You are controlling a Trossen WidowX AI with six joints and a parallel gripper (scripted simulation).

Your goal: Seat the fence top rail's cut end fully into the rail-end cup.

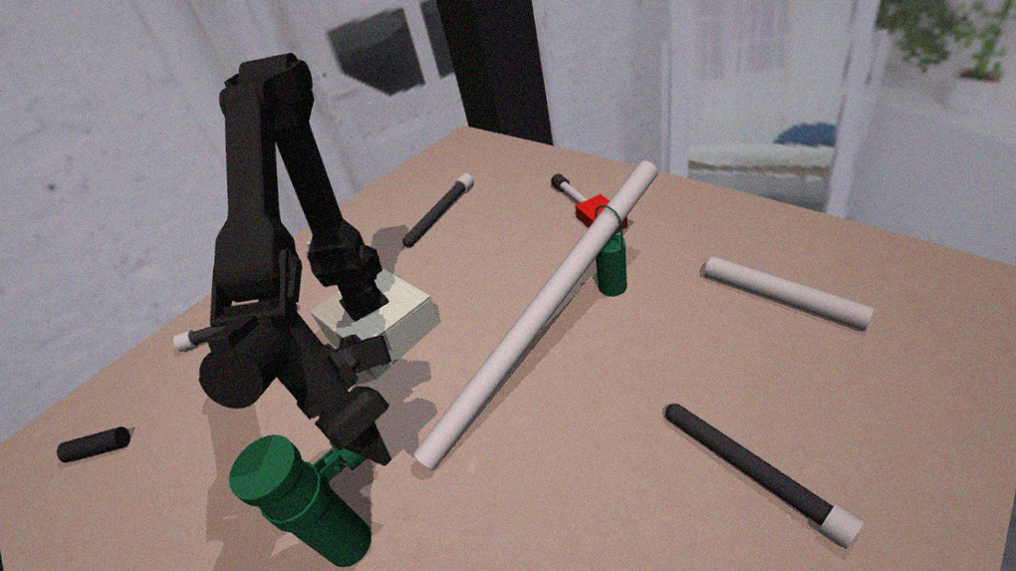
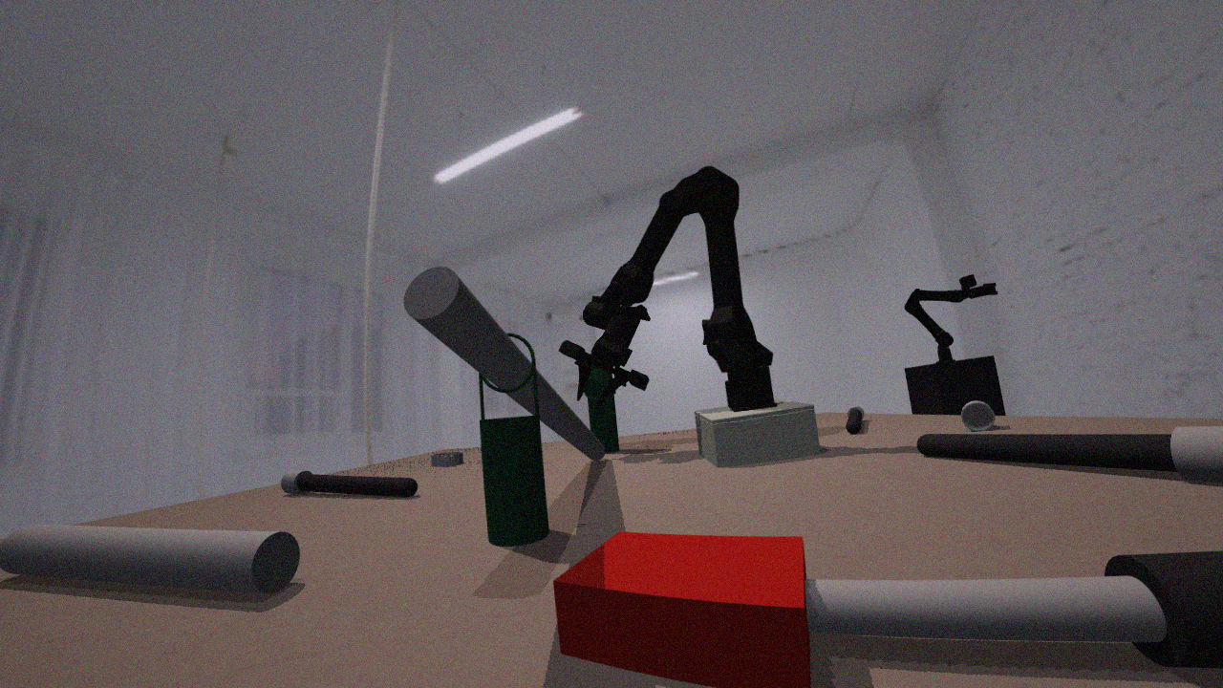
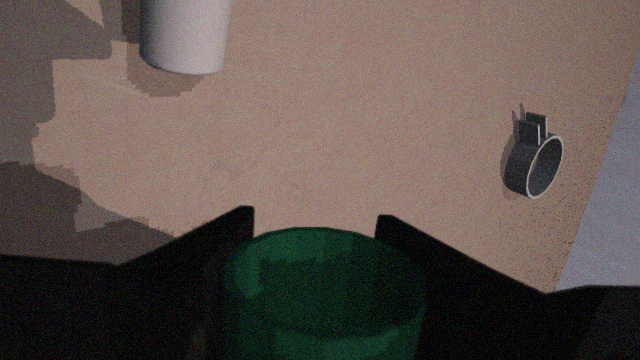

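My gripper tip is 3 cm to the left of the green rail-end cup, 3 cm below it and 1 cm past it. From my gripper tip the other things lie so: short black cylinder 44 cm behind, 39 cm to the right, 9 cm below; then small green post 45 cm to the left, 8 cm behind.
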